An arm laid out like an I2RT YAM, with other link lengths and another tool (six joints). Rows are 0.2 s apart.
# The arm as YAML. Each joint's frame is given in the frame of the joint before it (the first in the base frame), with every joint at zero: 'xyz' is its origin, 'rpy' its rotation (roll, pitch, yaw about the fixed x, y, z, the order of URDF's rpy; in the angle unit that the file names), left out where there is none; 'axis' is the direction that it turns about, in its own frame. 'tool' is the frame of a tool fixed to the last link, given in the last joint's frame.
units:
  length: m
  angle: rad
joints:
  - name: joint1
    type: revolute
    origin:
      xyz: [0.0, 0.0, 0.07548]
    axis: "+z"
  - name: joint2
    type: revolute
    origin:
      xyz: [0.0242, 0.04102, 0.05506]
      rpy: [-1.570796, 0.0, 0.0]
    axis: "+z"
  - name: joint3
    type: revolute
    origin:
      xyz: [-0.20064, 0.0, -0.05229]
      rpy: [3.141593, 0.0, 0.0]
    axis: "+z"
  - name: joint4
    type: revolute
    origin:
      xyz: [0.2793, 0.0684, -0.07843]
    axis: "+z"
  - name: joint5
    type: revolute
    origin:
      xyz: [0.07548, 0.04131, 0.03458]
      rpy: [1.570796, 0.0, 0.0]
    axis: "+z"
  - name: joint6
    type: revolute
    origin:
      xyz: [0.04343, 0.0, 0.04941]
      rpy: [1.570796, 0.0, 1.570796]
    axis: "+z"
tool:
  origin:
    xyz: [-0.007, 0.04, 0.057]
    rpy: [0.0, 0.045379, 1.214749]
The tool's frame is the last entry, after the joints.
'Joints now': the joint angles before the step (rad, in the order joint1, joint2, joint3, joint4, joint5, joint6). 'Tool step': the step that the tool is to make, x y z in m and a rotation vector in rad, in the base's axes. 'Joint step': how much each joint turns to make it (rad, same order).
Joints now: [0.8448, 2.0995, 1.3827, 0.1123, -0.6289, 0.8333]
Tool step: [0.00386, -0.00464, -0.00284, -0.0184, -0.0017, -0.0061]
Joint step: [-0.0115, 0.0000, 0.0003, -0.0232, 0.0035, -0.0175]
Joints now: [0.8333, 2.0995, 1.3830, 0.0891, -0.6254, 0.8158]
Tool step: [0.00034, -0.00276, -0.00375, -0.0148, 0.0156, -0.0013]
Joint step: [-0.0049, 0.0053, 0.0001, -0.0169, -0.0038, -0.0011]
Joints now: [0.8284, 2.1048, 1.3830, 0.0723, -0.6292, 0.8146]
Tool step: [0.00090, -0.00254, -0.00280, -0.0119, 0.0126, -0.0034]
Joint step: [-0.0053, 0.0038, 0.0000, -0.0137, -0.0023, -0.0003]
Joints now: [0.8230, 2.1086, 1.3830, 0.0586, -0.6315, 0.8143]
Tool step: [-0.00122, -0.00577, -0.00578, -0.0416, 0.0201, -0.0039]
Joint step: [-0.0049, 0.0000, -0.0015, -0.0507, 0.0079, -0.0138]
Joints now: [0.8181, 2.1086, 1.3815, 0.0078, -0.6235, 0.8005]
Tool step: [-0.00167, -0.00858, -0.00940, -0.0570, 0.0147, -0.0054]
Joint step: [-0.0065, 0.0000, -0.0084, -0.0583, 0.0186, -0.0263]
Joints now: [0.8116, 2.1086, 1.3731, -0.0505, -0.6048, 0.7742]
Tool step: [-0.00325, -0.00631, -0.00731, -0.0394, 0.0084, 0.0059]
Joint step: [-0.0019, 0.0000, -0.0095, -0.0387, 0.0099, -0.0245]
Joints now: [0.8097, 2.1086, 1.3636, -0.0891, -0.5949, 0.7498]
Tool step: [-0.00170, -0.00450, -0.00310, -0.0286, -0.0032, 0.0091]
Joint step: [-0.0015, -0.0034, -0.0023, -0.0347, 0.0096, -0.0271]
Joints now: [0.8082, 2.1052, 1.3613, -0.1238, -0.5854, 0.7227]
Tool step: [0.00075, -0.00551, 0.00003, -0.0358, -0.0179, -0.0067]
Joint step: [-0.0039, -0.0172, -0.0061, -0.0385, 0.0309, -0.0259]
